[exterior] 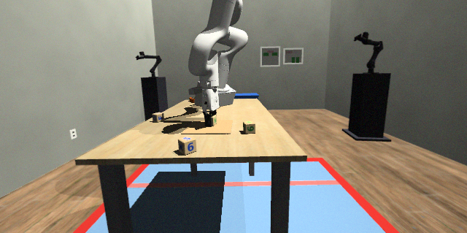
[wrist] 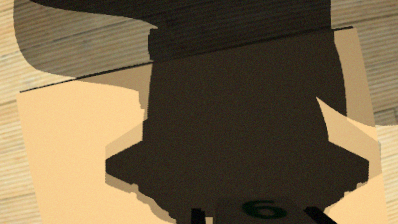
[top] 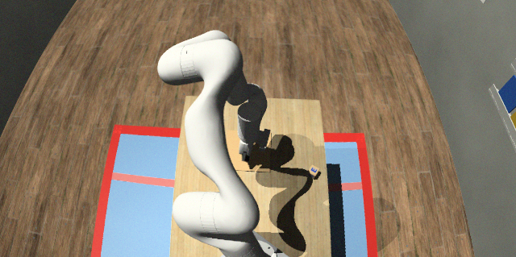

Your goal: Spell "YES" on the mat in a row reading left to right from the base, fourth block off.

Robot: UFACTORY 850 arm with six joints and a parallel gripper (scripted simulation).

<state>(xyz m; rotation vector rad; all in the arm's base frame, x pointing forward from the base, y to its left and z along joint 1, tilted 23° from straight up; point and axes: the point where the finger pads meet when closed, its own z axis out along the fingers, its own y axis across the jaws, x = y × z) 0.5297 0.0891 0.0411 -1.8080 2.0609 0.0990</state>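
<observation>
Now: hand 2 cm short of the tan mat and 2 cm above it. Also, from my hand: green-lettered block: 18 cm to the left, 8 cm ahead.
</observation>
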